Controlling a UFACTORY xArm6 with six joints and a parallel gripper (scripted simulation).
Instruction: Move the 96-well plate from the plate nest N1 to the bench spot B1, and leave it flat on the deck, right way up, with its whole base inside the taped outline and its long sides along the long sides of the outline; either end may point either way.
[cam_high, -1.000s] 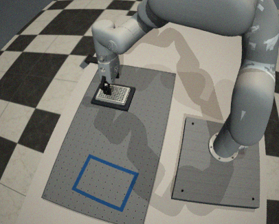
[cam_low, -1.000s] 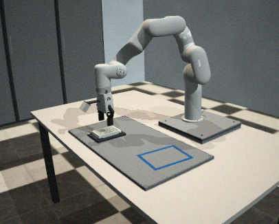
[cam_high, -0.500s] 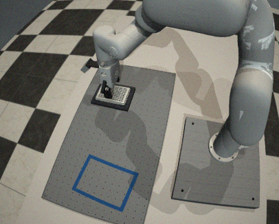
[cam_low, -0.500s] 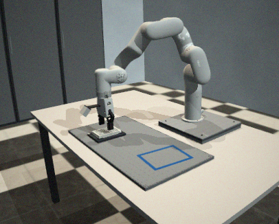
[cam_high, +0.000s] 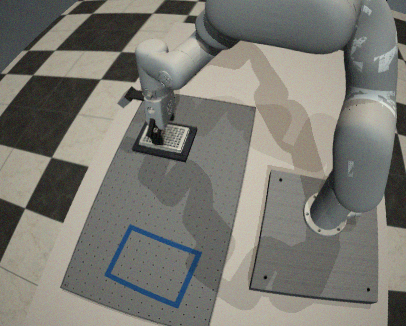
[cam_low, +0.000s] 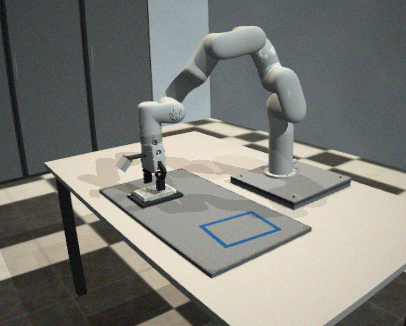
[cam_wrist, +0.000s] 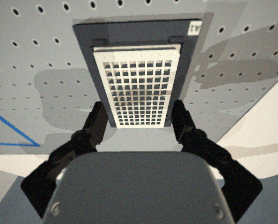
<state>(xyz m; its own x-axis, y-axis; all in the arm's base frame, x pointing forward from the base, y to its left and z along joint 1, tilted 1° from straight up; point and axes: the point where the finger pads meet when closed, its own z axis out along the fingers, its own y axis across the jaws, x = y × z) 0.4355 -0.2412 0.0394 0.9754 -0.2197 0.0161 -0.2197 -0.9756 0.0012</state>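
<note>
Right now the white 96-well plate is 30 mm below my hand. Round my hand: black plate nest N1 (40 mm below).
</note>
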